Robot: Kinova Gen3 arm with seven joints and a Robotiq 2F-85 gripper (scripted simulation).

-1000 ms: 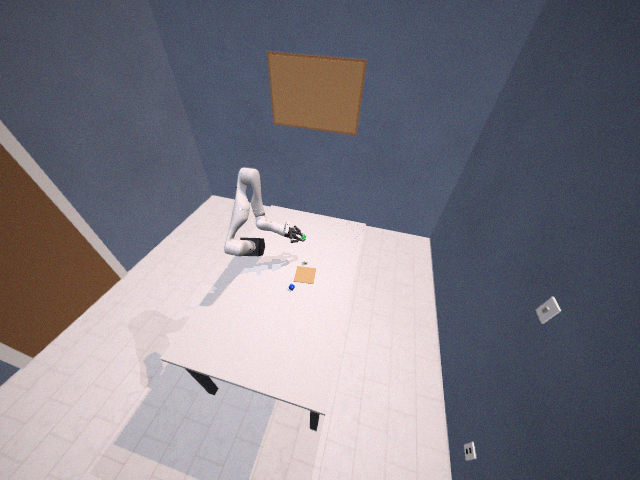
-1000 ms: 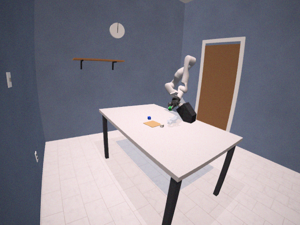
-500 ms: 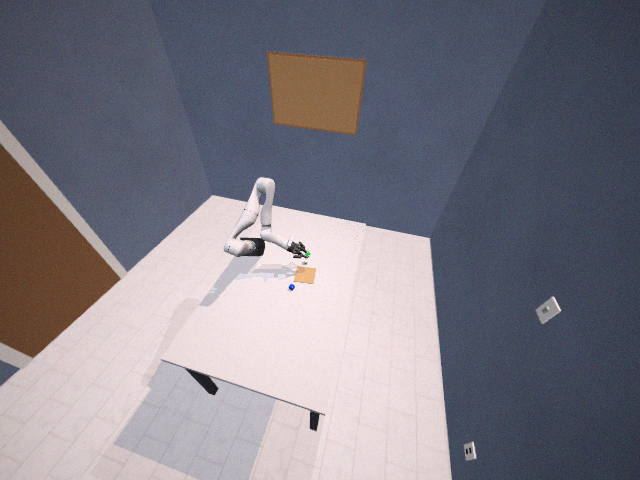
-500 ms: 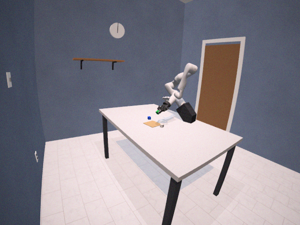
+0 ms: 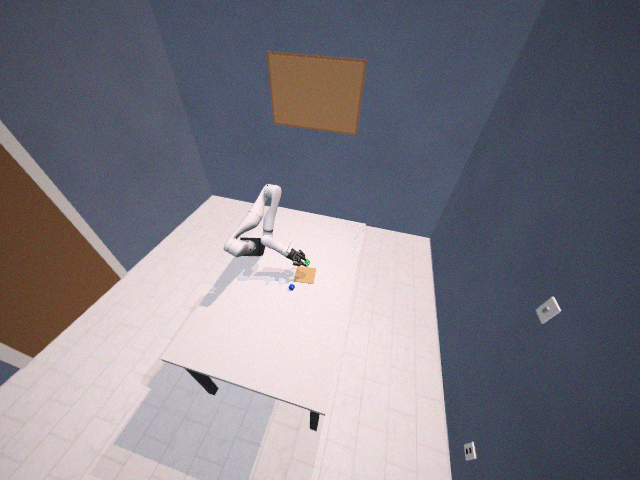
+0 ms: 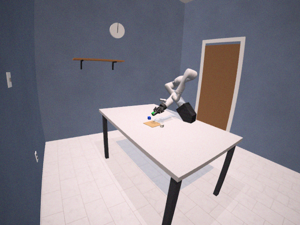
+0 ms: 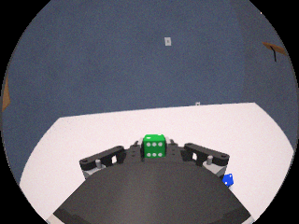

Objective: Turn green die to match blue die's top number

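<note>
Now: the tan mat 120 mm below my hand, 10 mm to the right of it and 10 mm behind it. The rest, counted from my hand: white die (100 mm to the left, 100 mm below, 20 mm behind); green die (10 mm ahead); blue die (140 mm to the right, 100 mm below, 70 mm behind).
</note>
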